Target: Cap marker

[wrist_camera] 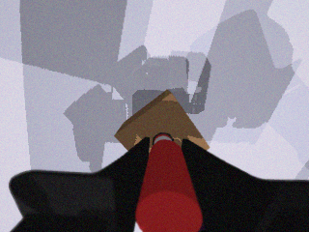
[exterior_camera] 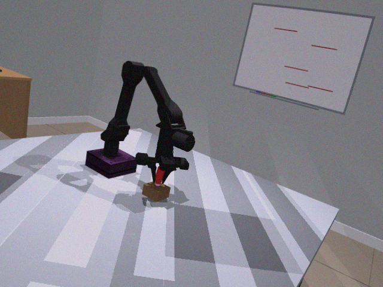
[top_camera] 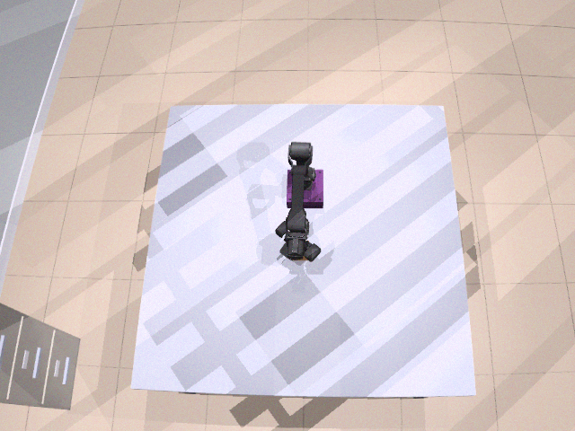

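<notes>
Now: gripper tip 3 cm below the red cap. The rest, counted from my gripper tip: tan holder block (4 cm below, 1 cm behind).
</notes>
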